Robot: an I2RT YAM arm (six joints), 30 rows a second.
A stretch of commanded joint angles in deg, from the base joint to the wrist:
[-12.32, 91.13, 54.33, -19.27, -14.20, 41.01]
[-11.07, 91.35, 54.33, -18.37, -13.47, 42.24]
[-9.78, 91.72, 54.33, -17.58, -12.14, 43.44]
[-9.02, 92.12, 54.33, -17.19, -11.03, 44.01]
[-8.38, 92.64, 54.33, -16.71, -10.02, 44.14]
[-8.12, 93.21, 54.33, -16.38, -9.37, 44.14]
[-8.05, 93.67, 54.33, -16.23, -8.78, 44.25]
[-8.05, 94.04, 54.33, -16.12, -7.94, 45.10]
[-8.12, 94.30, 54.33, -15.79, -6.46, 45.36]
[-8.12, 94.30, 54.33, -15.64, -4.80, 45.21]
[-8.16, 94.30, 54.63, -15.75, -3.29, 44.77]
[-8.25, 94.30, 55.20, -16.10, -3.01, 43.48]
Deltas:
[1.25, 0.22, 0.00, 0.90, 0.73, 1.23]
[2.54, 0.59, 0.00, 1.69, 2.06, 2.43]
[3.30, 0.99, 0.00, 2.08, 3.17, 3.00]
[3.94, 1.51, 0.00, 2.56, 4.18, 3.13]
[4.20, 2.08, 0.00, 2.89, 4.83, 3.13]
[4.27, 2.54, 0.00, 3.04, 5.42, 3.24]
[4.27, 2.91, 0.00, 3.15, 6.26, 4.09]
[4.20, 3.17, 0.00, 3.48, 7.74, 4.35]
[4.20, 3.17, 0.00, 3.63, 9.40, 4.20]
[4.16, 3.17, 0.30, 3.52, 10.91, 3.76]
[4.07, 3.17, 0.87, 3.17, 11.19, 2.47]

